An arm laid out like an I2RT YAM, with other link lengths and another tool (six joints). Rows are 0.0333 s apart.
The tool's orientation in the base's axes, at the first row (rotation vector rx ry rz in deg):
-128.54 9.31 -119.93
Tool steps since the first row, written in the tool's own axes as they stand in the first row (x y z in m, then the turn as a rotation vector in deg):
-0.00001 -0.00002 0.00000 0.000 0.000 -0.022
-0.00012 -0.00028 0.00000 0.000 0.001 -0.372
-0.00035 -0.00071 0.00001 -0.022 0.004 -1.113
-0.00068 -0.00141 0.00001 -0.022 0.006 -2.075
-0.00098 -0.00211 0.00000 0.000 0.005 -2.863
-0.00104 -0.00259 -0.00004 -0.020 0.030 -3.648
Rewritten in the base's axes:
0.00000 0.00002 -0.00001 -0.022 0.000 0.002
0.00000 0.00029 -0.00008 -0.371 0.007 0.026
0.00001 0.00075 -0.00026 -1.112 0.023 0.056
0.00001 0.00148 -0.00050 -2.071 0.042 0.124
0.00000 0.00221 -0.00071 -2.855 0.057 0.201
-0.00003 0.00270 -0.00071 -3.640 0.052 0.234

